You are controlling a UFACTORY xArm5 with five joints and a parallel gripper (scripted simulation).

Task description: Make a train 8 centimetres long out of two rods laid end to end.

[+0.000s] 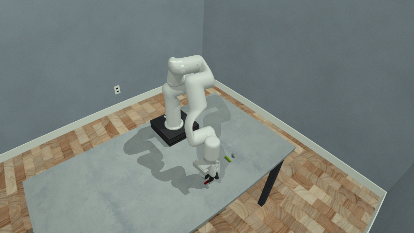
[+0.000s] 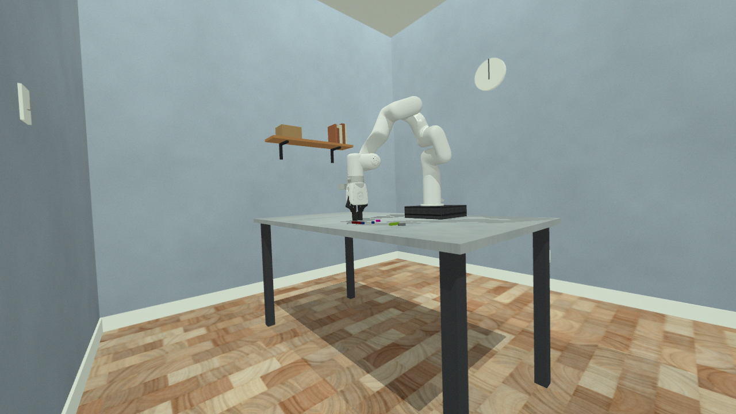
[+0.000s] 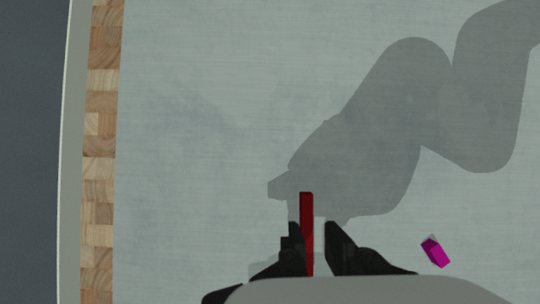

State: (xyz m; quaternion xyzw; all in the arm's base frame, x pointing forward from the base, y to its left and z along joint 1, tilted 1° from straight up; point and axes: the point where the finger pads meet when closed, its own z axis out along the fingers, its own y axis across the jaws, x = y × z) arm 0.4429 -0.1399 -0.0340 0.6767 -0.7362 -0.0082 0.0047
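The red rod is 3 cm below my hand. From my hand the other things lie so: lime rod 2 cm behind, 20 cm to the left, 3 cm below; magenta rod 11 cm behind, 3 cm to the left, 3 cm below; grey rod 2 cm behind, 24 cm to the left, 3 cm below.
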